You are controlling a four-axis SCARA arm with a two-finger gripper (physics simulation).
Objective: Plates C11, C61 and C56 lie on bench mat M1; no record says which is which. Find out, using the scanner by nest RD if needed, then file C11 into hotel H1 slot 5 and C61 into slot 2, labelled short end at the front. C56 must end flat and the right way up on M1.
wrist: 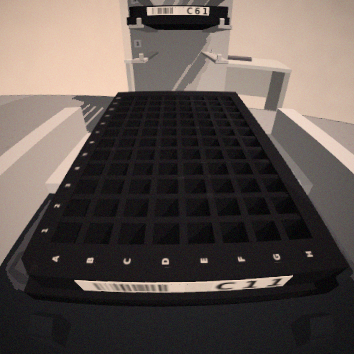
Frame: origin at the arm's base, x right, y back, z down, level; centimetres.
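Seen in the pictures: gripper, between the fingertips: point(178, 123).
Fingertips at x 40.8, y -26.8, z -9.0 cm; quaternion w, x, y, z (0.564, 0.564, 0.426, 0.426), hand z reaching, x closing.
Observation:
Pixels of each thing's top centre, then the offset from my fingertips to it. "*": a spot on its surface instead.
- Black plate C11, centre of its top: point(178, 123) dx -1.9, dy +0.5, dz -0.8 cm
- Black plate C61, centre of its top: point(178, 12) dx +15.4, dy -4.4, dz -6.6 cm
- grey hotel, a spot on its surface: point(167, 45) * dx +21.1, dy -7.7, dz -3.1 cm
- small number tag, a spot on its surface: point(137, 43) * dx +19.9, dy -11.8, dz -3.4 cm
Black plate C11 point(183, 170) fills the middle of the view, right way up, its labelled short end toward the camera. The fingers of my gripper point(180, 165) stand against its two long sides, so the gripper is shut on C11. Black plate C61 point(178, 19) sits level at the top of the view on a pair of ledges in the grey hotel point(167, 45), its labelled short end facing the camera. The mark of its slot is cut off. C56 does not show as a labelled plate. What lies directly under C11 is hidden.
A lower pair of hotel ledges point(141, 58) holds no plate; a small number tag point(137, 43), too blurred to read surely, is above it. A pale stand point(260, 65) with a thin dark item point(240, 58) on top is to the hotel's right.

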